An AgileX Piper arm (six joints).
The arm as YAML. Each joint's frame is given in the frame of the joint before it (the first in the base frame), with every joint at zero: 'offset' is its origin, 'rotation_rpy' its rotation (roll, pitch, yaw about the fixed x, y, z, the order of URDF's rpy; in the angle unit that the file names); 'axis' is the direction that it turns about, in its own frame. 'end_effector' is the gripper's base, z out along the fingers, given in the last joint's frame.
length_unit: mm
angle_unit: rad
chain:
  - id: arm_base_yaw
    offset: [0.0, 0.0, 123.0]
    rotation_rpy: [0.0, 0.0, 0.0]
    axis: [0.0, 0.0, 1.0]
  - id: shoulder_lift
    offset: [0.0, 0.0, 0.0]
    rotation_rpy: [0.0, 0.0, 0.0]
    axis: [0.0, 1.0, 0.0]
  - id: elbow
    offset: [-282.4, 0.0, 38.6]
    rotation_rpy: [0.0, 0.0, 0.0]
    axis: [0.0, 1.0, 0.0]
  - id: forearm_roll
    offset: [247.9, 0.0, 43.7]
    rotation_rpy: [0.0, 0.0, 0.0]
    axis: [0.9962, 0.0, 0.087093]
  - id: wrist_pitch
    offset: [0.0, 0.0, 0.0]
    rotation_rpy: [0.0, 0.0, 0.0]
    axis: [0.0, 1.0, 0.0]
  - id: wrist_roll
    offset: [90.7, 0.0, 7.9]
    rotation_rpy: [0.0, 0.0, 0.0]
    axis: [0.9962, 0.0, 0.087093]
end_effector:
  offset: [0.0, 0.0, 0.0]
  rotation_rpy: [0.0, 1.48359, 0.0]
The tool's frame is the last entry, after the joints.
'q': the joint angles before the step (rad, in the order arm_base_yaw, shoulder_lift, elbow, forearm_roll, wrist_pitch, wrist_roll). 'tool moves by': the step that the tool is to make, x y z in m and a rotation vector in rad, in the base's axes. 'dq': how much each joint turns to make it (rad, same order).
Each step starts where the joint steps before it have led.
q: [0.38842, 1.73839, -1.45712, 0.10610, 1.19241, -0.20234]
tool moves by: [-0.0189, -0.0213, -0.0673, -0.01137, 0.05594, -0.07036]
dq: [-0.03970, -0.01432, 0.29281, 0.01912, -0.22369, 0.00010]
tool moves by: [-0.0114, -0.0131, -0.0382, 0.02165, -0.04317, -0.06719]
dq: [-0.02698, -0.00029, 0.17435, 0.02693, -0.22404, -0.00019]
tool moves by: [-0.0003, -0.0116, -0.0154, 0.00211, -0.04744, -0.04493]
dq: [-0.03112, 0.00830, 0.06600, -0.00093, -0.12158, 0.00017]
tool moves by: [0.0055, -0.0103, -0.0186, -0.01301, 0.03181, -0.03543]
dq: [-0.03587, 0.05661, 0.00781, -0.00003, -0.03030, -0.00385]
